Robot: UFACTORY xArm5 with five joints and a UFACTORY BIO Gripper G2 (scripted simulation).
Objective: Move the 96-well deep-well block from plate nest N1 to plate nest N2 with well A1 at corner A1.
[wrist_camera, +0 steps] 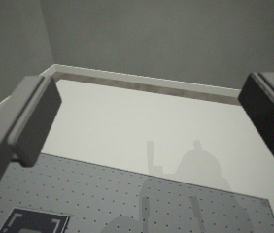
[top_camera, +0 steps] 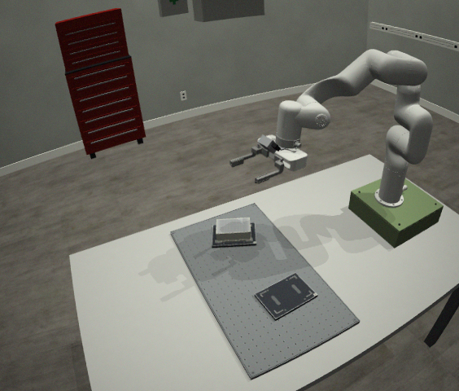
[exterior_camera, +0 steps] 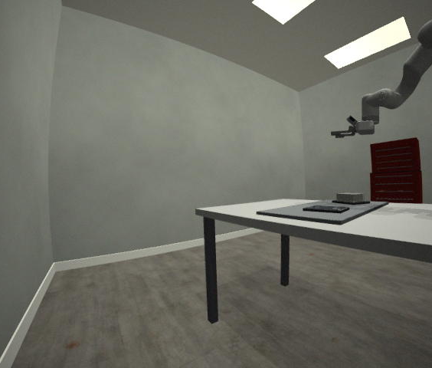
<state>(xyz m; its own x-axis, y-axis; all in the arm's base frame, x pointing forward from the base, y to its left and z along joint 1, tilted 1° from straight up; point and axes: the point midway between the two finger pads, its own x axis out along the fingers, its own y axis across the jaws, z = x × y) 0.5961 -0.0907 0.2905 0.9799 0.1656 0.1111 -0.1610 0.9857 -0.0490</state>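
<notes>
The white 96-well deep-well block is 150 mm to the right of my hand and 330 mm below it.
</notes>
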